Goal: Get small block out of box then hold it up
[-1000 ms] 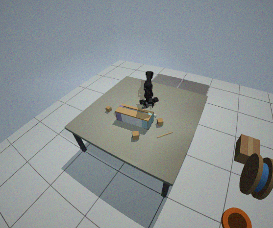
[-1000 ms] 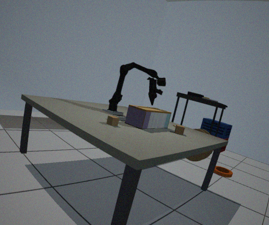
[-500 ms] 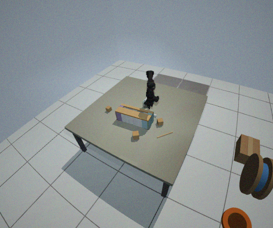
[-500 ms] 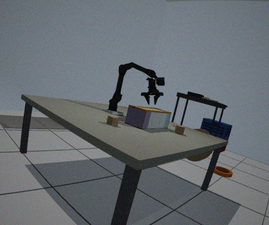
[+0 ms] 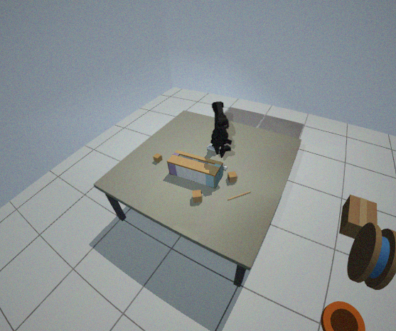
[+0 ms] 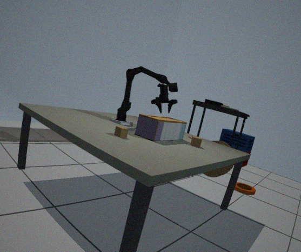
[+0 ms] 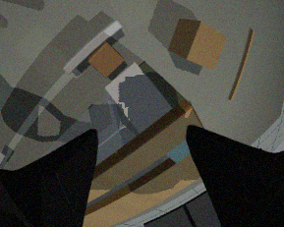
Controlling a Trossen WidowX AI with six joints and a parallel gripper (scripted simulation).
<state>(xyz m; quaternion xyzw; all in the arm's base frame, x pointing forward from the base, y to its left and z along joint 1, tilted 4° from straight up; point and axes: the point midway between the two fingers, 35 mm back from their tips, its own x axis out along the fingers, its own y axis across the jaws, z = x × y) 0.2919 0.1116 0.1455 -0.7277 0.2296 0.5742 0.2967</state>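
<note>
My gripper tip is now 20 mm past the small tan block and 130 mm above it. Round my gripper tip: thin wooden stick (190 mm ahead, 200 mm to the left, 150 mm below); then box (50 mm ahead, 150 mm to the right, 90 mm below).
</note>
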